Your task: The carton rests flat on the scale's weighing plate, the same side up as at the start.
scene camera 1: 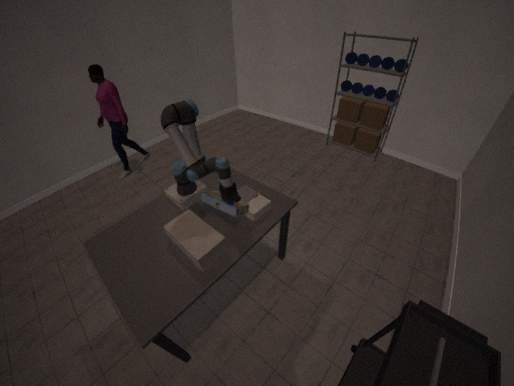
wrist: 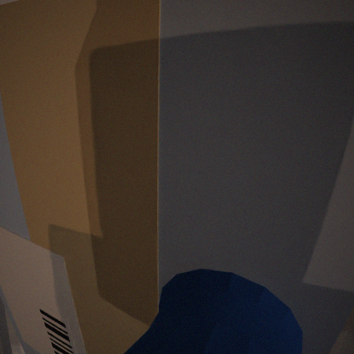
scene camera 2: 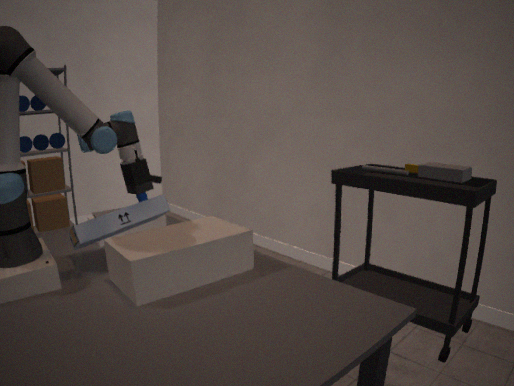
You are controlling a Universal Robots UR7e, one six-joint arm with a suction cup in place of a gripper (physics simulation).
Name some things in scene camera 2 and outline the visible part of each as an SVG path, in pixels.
A carton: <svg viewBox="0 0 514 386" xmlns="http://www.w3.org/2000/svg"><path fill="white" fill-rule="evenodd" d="M165 195L162 194L74 225L68 233L74 250L158 219L171 210Z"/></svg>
A large beige box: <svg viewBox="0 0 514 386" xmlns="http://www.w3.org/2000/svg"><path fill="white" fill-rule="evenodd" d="M253 230L214 216L104 239L109 278L136 306L198 288L254 269Z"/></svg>
